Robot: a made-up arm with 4 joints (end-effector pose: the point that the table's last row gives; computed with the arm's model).
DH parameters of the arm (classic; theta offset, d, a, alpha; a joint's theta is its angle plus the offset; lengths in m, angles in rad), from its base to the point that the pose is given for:
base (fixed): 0 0.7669 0.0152 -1.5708
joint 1: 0 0.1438 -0.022 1.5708
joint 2: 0 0.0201 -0.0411 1.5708
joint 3: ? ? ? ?
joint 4: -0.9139 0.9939 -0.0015 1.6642
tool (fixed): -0.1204 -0.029 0 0
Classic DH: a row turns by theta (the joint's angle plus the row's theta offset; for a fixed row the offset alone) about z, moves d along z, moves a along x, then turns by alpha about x.
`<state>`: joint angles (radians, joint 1 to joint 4).
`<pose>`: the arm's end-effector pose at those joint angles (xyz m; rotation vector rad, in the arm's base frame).
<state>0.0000 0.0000 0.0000 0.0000</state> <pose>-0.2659 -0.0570 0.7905 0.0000 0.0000 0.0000</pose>
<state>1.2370 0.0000 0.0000 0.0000</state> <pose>-0.0547 -0.0570 1.0403 0.0000 1.2370 0.0000</pose>
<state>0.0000 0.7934 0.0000 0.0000</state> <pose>-0.0455 -0.1817 0.7905 -0.0001 0.0000 0.7934</pose>
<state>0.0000 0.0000 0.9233 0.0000</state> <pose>-0.1822 -0.0570 0.6152 -0.0001 -0.9233 0.0000</pose>
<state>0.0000 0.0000 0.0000 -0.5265</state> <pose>-0.2514 -0.0549 0.7936 0.0629 -0.5204 0.0491</pose>
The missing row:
joint 3: -0.9083 1.183 -0.1588 2.9893
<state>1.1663 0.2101 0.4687 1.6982</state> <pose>-0.1362 -0.1104 0.9748 -0.2823 2.3446 0.1770</pose>
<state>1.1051 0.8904 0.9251 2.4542</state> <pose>-0.1089 -0.1565 0.7163 -0.5246 2.3237 0.9269</pose>
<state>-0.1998 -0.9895 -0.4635 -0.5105</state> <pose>-0.3111 0.2190 0.8202 0.1389 -0.2563 -0.9505</pose>
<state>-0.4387 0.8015 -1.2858 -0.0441</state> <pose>-0.0337 -0.0667 0.9970 -0.6064 0.7618 0.5502</pose>
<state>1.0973 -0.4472 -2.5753 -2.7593</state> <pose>0.1060 -0.1018 0.7670 -0.1563 0.8267 -0.6502</pose>
